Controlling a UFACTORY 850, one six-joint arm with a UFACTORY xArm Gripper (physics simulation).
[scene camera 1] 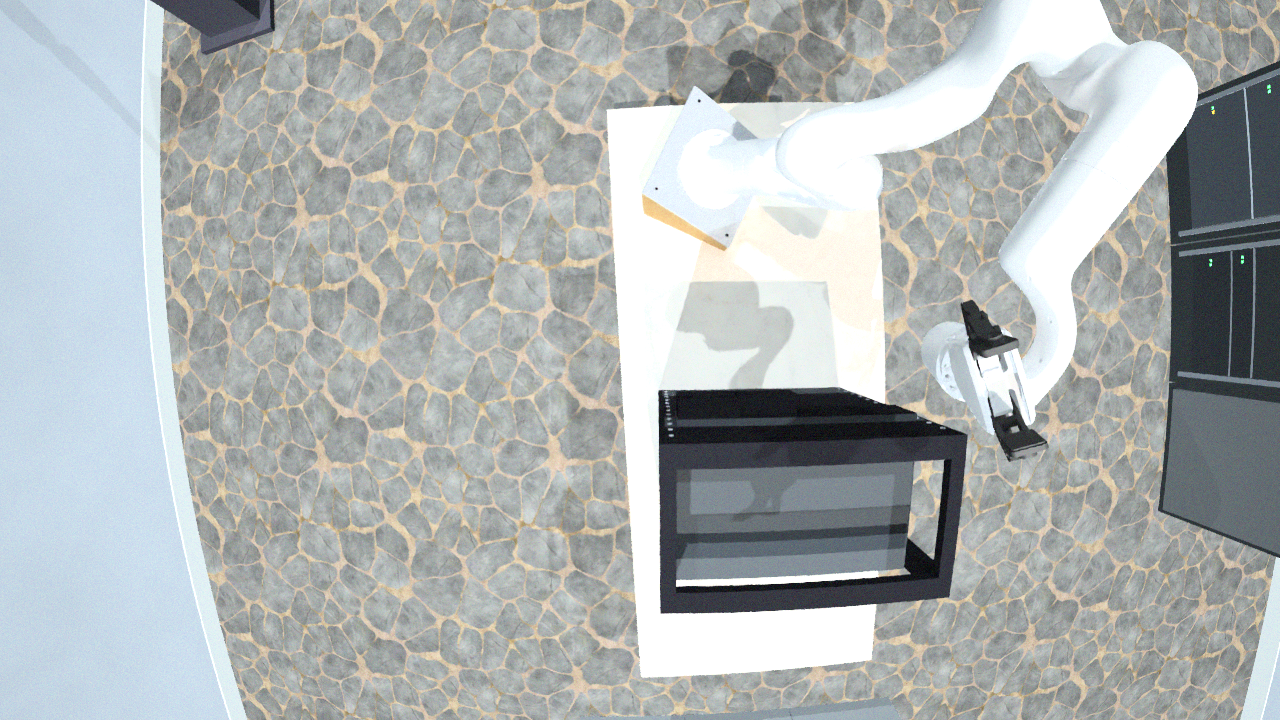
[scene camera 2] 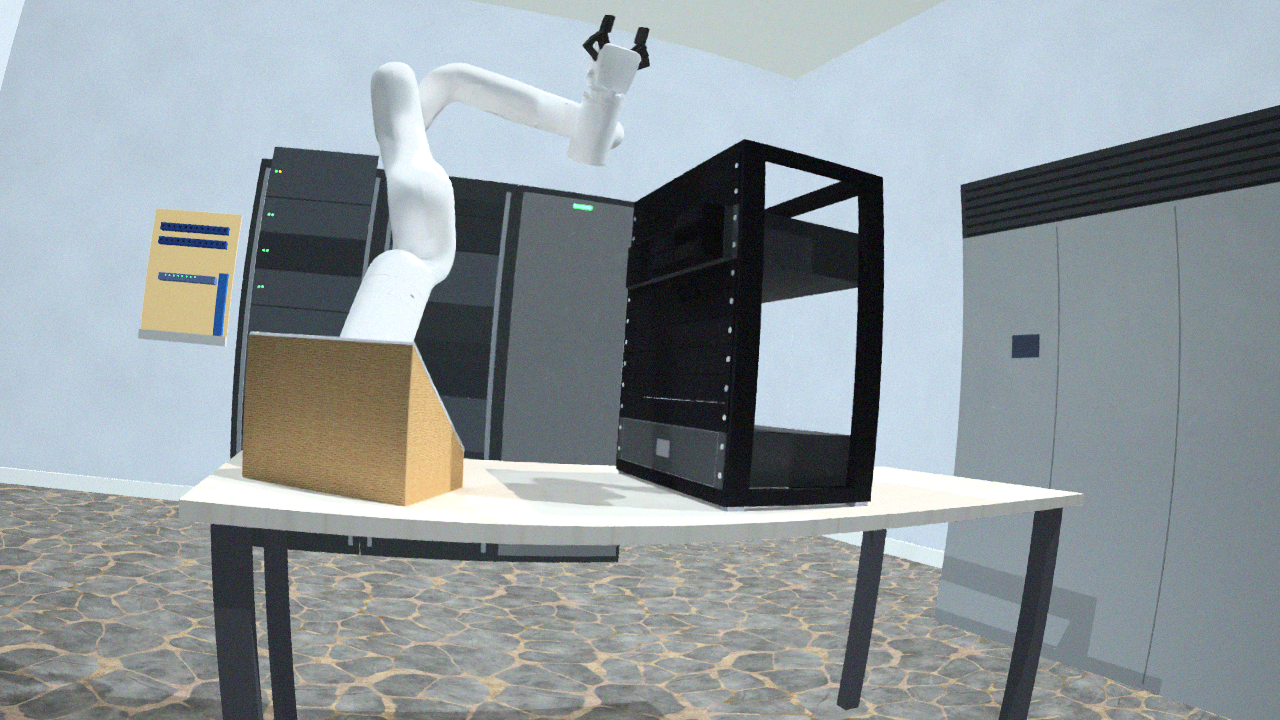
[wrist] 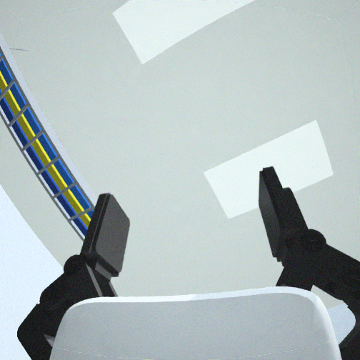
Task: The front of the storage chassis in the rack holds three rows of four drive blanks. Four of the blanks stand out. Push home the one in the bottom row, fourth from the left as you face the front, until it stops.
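The black rack [scene camera 1: 810,450] [scene camera 2: 744,376] stands on the table. Its front is seen at a steep slant in scene camera 2 and is very dark. The storage chassis and its drive blanks cannot be made out there, so I cannot tell which blanks stand out. The bottom-row fourth blank does not show clearly in any view. My gripper [scene camera 1: 1011,395] [scene camera 2: 625,25] [wrist: 186,196] is wide open and empty. It is high in the air, above the level of the rack's top, with its fingers pointing up to the ceiling. It touches nothing.
The white table [scene camera 1: 756,640] [scene camera 2: 537,528] carries the rack and the arm's wooden base block [scene camera 1: 684,221] [scene camera 2: 326,416]. A grey panel [scene camera 2: 689,450] with a light square is at the rack's bottom. Dark cabinets [scene camera 1: 1221,447] [scene camera 2: 568,331] stand behind. A cable tray [wrist: 42,152] runs along the ceiling.
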